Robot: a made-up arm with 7 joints. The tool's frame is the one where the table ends. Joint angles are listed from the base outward.
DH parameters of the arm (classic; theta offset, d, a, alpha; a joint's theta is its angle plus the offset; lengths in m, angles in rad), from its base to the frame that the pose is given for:
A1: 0 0.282 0 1.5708
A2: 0 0.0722 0 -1.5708
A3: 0 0.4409 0.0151 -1.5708
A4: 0 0.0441 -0.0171 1.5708
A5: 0 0.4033 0 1.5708
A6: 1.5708 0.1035 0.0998 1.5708
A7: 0 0.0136 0 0
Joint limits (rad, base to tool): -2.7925..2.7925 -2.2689..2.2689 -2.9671..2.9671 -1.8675..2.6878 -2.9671..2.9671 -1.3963..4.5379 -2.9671..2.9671
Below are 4 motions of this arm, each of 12 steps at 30 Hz.
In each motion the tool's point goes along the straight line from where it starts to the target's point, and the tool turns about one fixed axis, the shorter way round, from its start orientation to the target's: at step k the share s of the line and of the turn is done. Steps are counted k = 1, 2, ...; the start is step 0. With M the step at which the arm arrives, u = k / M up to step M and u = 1 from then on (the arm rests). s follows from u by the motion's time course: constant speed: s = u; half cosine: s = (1 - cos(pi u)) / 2; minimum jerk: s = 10 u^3 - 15 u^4 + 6 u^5.
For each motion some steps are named. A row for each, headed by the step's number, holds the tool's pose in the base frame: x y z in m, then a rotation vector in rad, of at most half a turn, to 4 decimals.
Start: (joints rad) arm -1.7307 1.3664 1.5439 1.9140 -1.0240 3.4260 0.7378
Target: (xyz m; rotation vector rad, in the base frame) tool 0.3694 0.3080 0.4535 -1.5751 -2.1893 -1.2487
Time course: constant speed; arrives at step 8
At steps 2, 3, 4, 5, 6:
2: 0.3352 0.3534 0.4136 -1.4407 -2.1769 -1.0309
3: 0.3409 0.3458 0.4202 -1.4633 -2.1803 -1.0666
4: 0.3466 0.3383 0.4269 -1.4857 -2.1832 -1.1025
5: 0.3523 0.3307 0.4335 -1.5081 -2.1856 -1.1386
6: 0.3580 0.3231 0.4402 -1.5305 -2.1874 -1.1751

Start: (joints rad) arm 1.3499 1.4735 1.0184 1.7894 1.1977 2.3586 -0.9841
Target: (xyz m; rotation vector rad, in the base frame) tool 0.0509 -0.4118 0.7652 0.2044 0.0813 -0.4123
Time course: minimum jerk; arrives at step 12
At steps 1, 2, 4, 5, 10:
1: -0.2384 -0.2477 0.5484 0.1832 -0.2666 -1.5766
2: -0.2296 -0.2527 0.5550 0.1847 -0.2552 -1.5412
4: -0.1789 -0.2815 0.5930 0.1922 -0.1909 -1.3381
5: -0.1391 -0.3040 0.6228 0.1967 -0.1416 -1.1785
10: 0.0406 -0.4059 0.7575 0.2046 0.0697 -0.4541

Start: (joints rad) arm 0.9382 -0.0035 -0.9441 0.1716 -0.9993 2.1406 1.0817
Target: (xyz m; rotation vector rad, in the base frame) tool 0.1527 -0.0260 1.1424 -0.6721 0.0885 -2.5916
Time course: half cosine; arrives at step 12
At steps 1, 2, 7, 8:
1: -0.0114 0.0242 1.1053 0.1587 -0.7119 -2.9306
2: -0.0031 0.0216 1.1072 0.1118 -0.6691 -2.9240
7: 0.0908 -0.0071 1.1284 -0.3833 -0.2011 -2.7678
8: 0.1110 -0.0132 1.1330 -0.4807 -0.1050 -2.7163

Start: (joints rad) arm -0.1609 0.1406 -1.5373 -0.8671 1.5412 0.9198 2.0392
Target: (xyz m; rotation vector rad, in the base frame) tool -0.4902 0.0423 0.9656 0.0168 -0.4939 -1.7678
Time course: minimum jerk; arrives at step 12
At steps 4, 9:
4: -0.1947 0.1990 1.0565 -0.8142 -0.0766 -1.5815
9: -0.4515 0.0628 0.9775 -0.0957 -0.4411 -1.7558

